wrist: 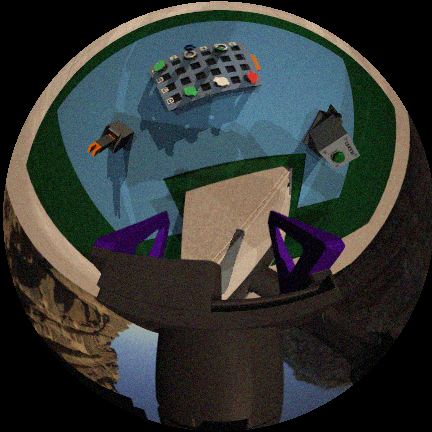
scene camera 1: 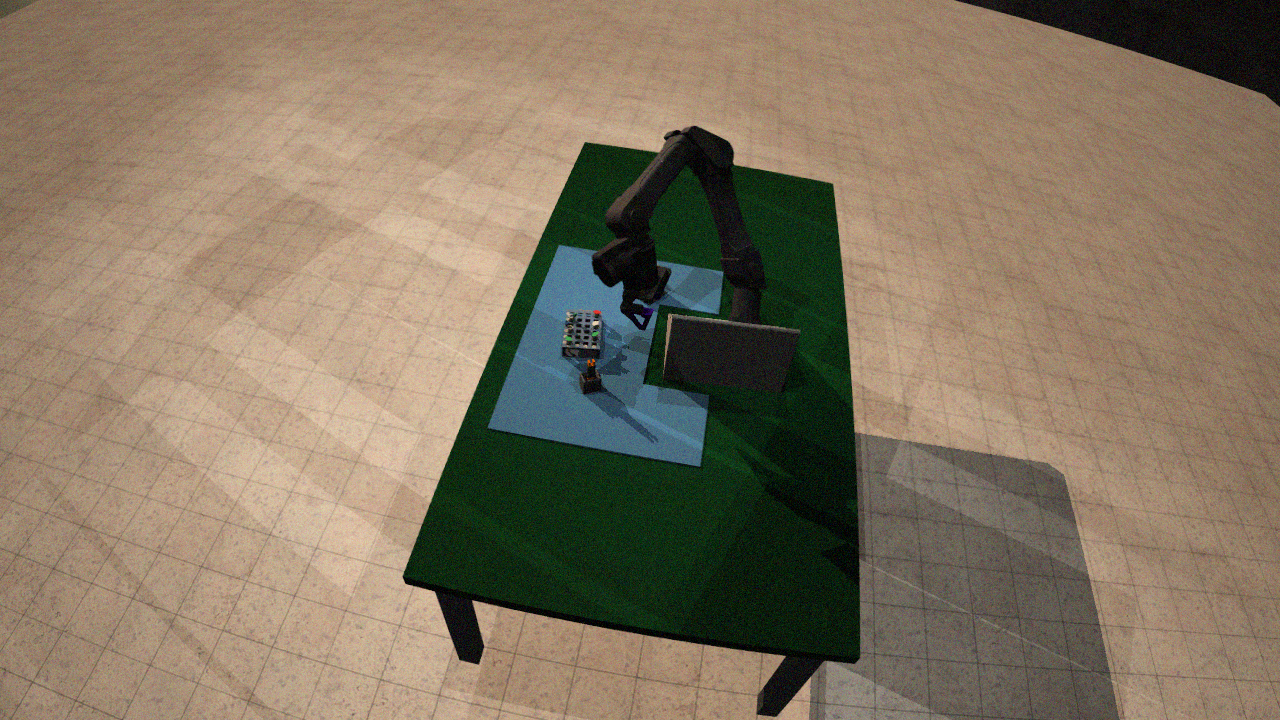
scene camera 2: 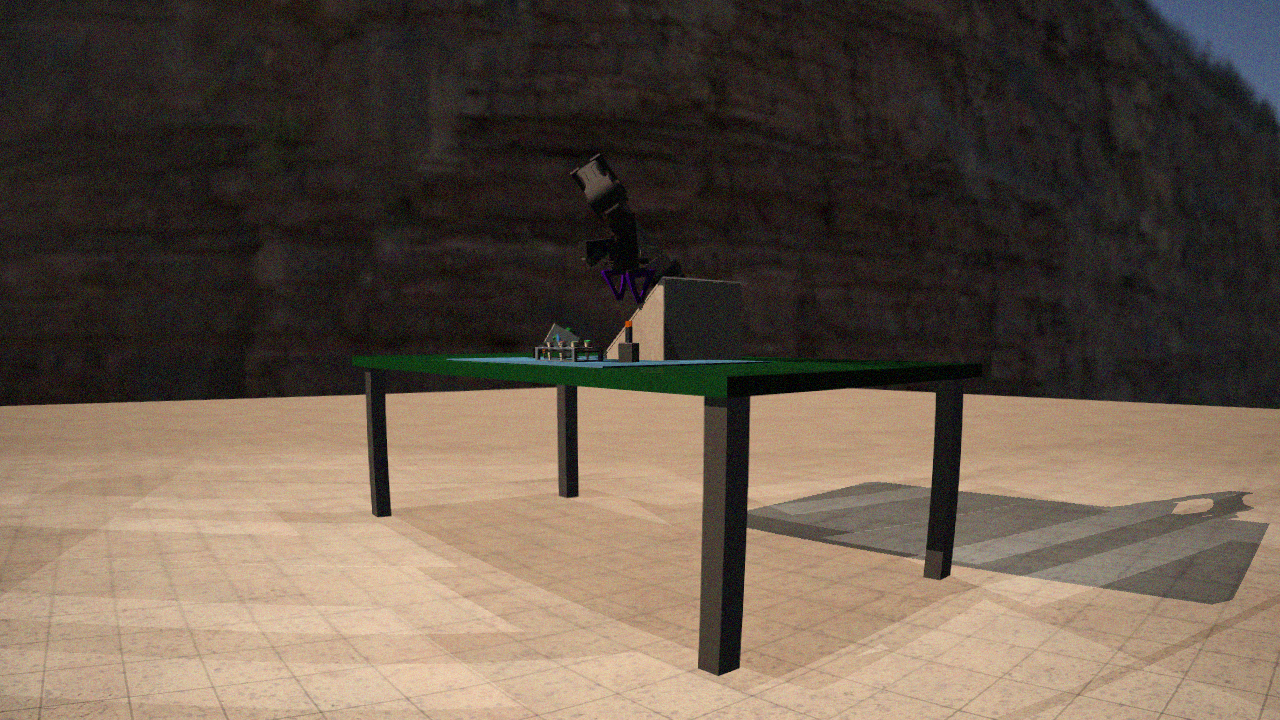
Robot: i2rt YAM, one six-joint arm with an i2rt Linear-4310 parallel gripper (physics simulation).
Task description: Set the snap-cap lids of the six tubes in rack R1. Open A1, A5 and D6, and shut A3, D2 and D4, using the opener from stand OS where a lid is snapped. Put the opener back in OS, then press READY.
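Places are measured from the arm's base along level axes (x ahead, y left, z up), in metres.
Pixels of known places: gripper, between the fingertips: (wrist: 218, 216) (scene camera 1: 649, 314) (scene camera 2: 629, 301); arm's base, origin of its link: (wrist: 252, 274) (scene camera 1: 744, 322) (scene camera 2: 687, 309).
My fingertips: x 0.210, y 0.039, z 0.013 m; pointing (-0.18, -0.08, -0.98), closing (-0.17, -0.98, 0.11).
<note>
For each thing: its top centre in the pictures, then the offset to it from my fingertips. "pt": a spot on its surface instead. Level surfaces: height alone.
- Rack R1, centre of its top: (wrist: 209, 61) (scene camera 2: 567, 333) (scene camera 1: 583, 318) 0.151 m ahead, 0.027 m right, 0.072 m down
- A3, a spot on its surface: (wrist: 190, 54) pt 0.179 m ahead, 0.010 m right, 0.096 m down
- A5, centre of its top: (wrist: 220, 46) 0.176 m ahead, 0.043 m right, 0.073 m down
- orange-tipped opener, centre of its top: (wrist: 91, 150) (scene camera 2: 628, 320) (scene camera 1: 591, 360) 0.101 m ahead, 0.126 m left, 0.046 m down
- green READY button, a spot on its surface: (wrist: 338, 157) pt 0.015 m ahead, 0.213 m right, 0.061 m down
- green table, height of its surface: 0.134 m down
- blue mat, height of its surface: 0.131 m down
- button box, centre of its top: (wrist: 350, 152) (scene camera 2: 561, 323) 0.034 m ahead, 0.230 m right, 0.047 m down
- orange strip, a spot on its surface: (wrist: 255, 62) pt 0.159 m ahead, 0.092 m right, 0.107 m down
Rack R1 (scene camera 1: 580, 351) (scene camera 2: 569, 348) (wrist: 212, 94) stands on the blue mat. In the wrist view, lids cover A1 (green) (wrist: 159, 66), D2 (green) (wrist: 190, 91), D4 (white) (wrist: 221, 81) and D6 (red) (wrist: 252, 77); whether they are snapped I cannot tell. A3 (wrist: 190, 54) shows an open ring with its blue lid tipped back. A5 (wrist: 220, 47) shows a ring with green at it, seemingly open. The orange-tipped opener (scene camera 1: 590, 364) (scene camera 2: 628, 325) (wrist: 94, 148) is upright in stand OS (scene camera 1: 590, 385) (scene camera 2: 628, 352) (wrist: 122, 132). The green READY button (wrist: 338, 157) is on a tilted grey panel. My gripper (scene camera 1: 640, 320) (scene camera 2: 629, 300) (wrist: 218, 216) is open, empty, high above the mat.
A large beige-grey block (scene camera 1: 731, 354) (scene camera 2: 702, 318) with a sloping face stands on the green table (scene camera 1: 626, 537) beside the arm's base. The blue mat (scene camera 1: 537, 402) (wrist: 290, 100) bears the rack, the stand and the button box (wrist: 322, 131). An orange strip (wrist: 255, 62) is at the rack's right end.
</note>
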